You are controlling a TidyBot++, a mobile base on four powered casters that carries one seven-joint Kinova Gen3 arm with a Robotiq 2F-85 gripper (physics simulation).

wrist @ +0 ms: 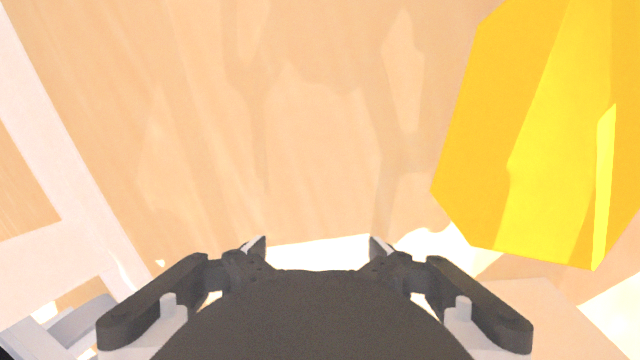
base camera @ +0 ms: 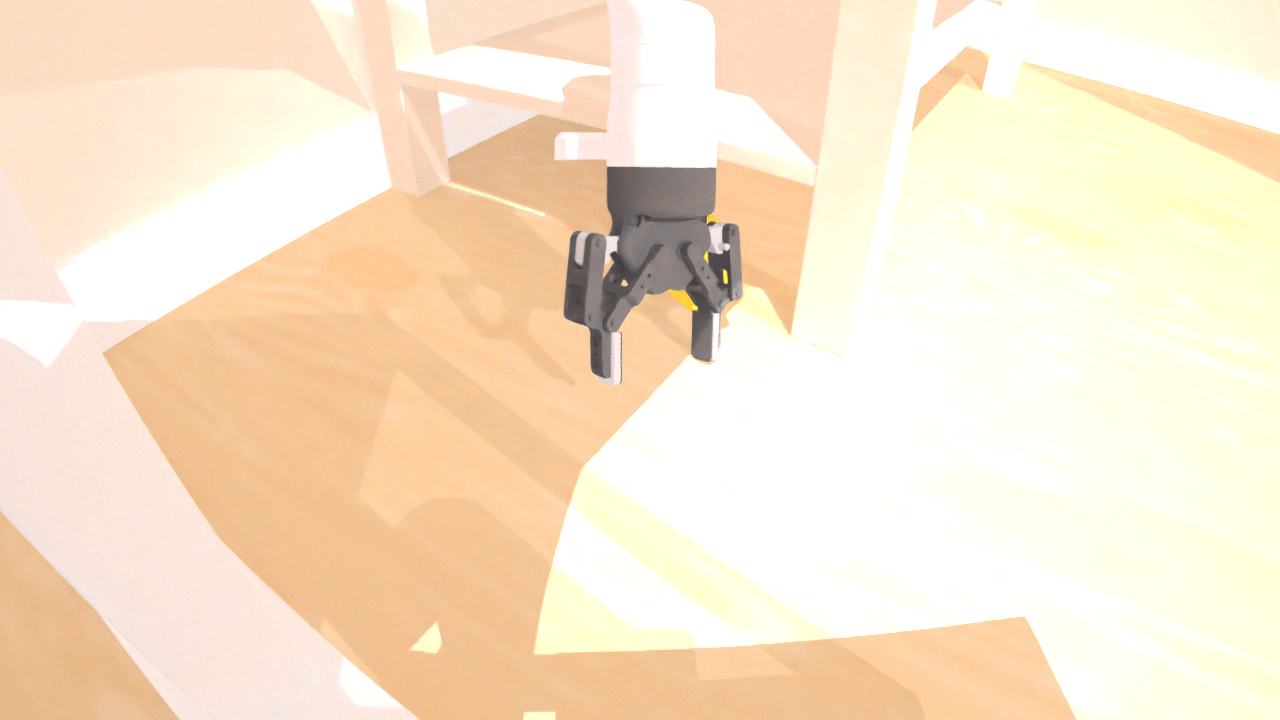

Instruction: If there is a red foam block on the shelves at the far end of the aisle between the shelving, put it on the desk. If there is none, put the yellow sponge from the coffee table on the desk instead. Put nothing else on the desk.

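Places are measured from the arm's base along level axes (x ahead, y left, z up), in millimetres.
Pixels of known places: gripper, between the fingertips: point(wrist: 317, 247) point(base camera: 658, 370).
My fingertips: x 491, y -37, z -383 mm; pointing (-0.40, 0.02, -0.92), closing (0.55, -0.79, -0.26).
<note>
Behind a point stands the place of what it marks.
The yellow sponge point(base camera: 685, 299) @(y -66, x 589, z -389 mm) point(wrist: 530, 135) @(y -51, x 621, z -335 mm), a yellow block, is down by the wooden floor. In the base camera view it is mostly hidden behind the gripper, with small yellow parts showing. In the wrist view it is large at the right, outside the fingers, and cut off by the frame edge. My gripper point(base camera: 656, 367) @(y -37, x 491, z -383 mm) point(wrist: 317, 247) @(y -37, x 491, z -383 mm) is open and empty, pointing down close beside the sponge. How far it is above the floor is hard to tell. A red foam block does not show in either view. I cannot tell whether the pale furniture is the desk or the coffee table.
A thick pale leg point(base camera: 841, 179) @(y -163, x 534, z -250 mm) stands just right of the gripper. A low pale board point(base camera: 501, 71) @(y 100, x 780, z -247 mm) runs behind the arm to another leg point(base camera: 416, 143) @(y 208, x 821, z -334 mm). A wide pale beam point(base camera: 53, 429) @(y 162, x 233, z -176 mm) crosses the left foreground. Strong sunlight washes out the floor point(base camera: 1029, 447) @(y -305, x 411, z -397 mm) at the right.
</note>
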